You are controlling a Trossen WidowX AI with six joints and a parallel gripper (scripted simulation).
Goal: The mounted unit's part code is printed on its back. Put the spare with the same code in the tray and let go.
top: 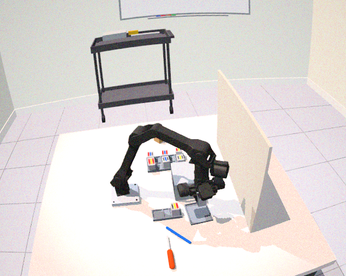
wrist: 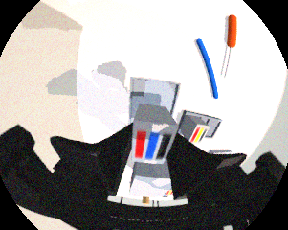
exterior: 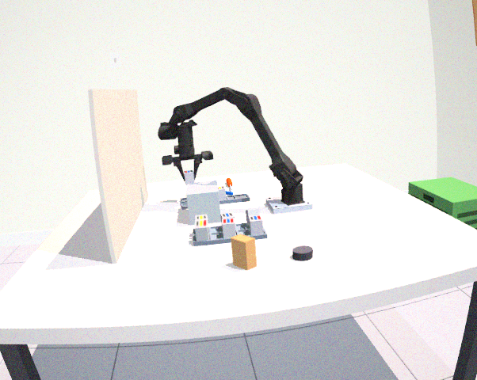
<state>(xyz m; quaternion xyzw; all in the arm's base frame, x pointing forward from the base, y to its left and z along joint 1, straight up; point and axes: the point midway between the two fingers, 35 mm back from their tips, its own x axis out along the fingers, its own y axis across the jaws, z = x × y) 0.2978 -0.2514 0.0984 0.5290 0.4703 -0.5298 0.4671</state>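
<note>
Right now the grey tray is 8 cm below my gripper tip, 1 cm to the left of it and 1 cm behind it. Also, from my gripper tip: blue stick 13 cm behind, 9 cm to the right, 8 cm below; grey box-like unit 20 cm to the left, 3 cm below, 1 cm behind; rack 14 cm behind, 8 cm below, 5 cm to the left.
</note>
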